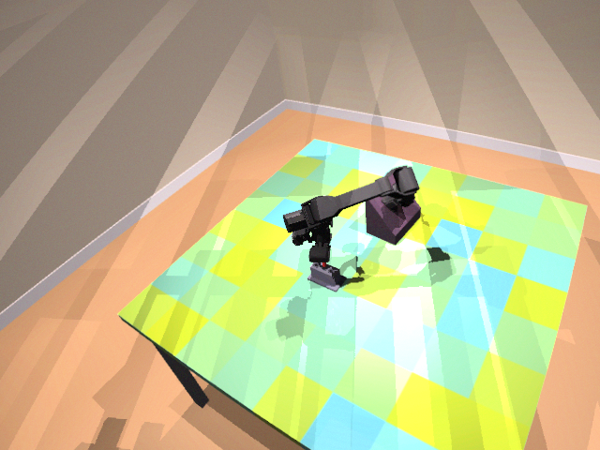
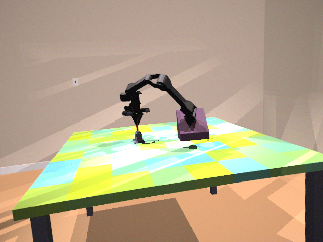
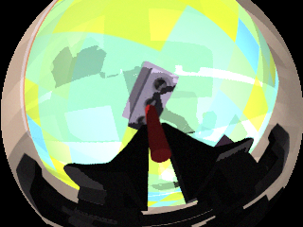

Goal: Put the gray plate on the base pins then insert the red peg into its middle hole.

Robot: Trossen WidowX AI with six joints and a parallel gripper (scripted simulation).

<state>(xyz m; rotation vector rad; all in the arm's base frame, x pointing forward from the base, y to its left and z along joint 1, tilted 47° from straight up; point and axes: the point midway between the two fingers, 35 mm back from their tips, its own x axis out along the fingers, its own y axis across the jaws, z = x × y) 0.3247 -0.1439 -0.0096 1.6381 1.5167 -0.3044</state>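
Right now the red peg is right at my gripper tip. The rest, counted from my gripper tip: dark base 110 mm below; then gray plate 70 mm below.
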